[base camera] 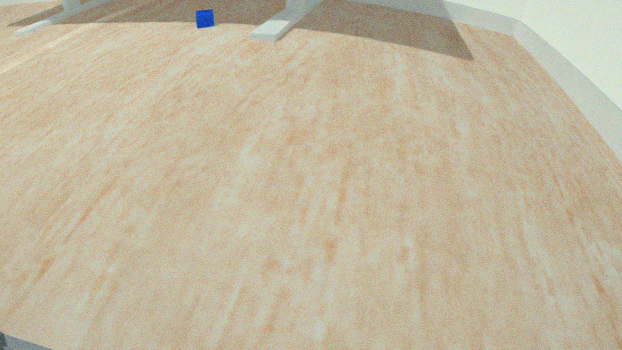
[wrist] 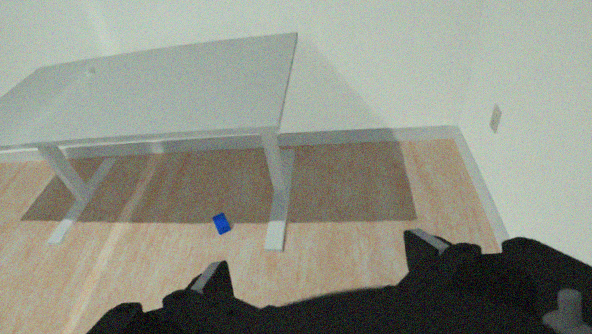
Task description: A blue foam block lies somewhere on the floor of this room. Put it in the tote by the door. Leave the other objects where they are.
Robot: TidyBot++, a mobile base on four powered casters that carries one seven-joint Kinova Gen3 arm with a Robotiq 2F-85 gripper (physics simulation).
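Frame: origin at the arm's base, x left, y ahead, z down, level; metres.
Seen in the pictures: gripper, fingertip midpoint: [wrist: 318,266].
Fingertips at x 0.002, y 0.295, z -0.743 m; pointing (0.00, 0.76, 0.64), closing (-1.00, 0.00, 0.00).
Offsets run from my fingertips to a thing's top centre. "*": to the spot under its first point. Level surfaces: height alone.
The blue foam block @(dx +0.417, dy +0.985, dz +1.095 m) [base camera: 205,19] [wrist: 221,223] lies on the floor at the front edge of the table's shadow, between the table's two feet. It shows at the top of the base camera view, left of the middle. My gripper [wrist: 318,266] is open and empty, with its fingers wide apart at the bottom of the wrist view. It is well short of the block and above the floor. The tote does not show in either view.
A grey-white table @(dz +0.419 m) [wrist: 200,90] stands near the far wall. Its right foot @(* dx +0.147, dy +0.814, dz +1.114 m) [base camera: 270,31] [wrist: 275,235] is just right of the block, and its left foot [base camera: 35,28] [wrist: 62,231] is farther to the left. A wall with an outlet [wrist: 495,118] is on the right.
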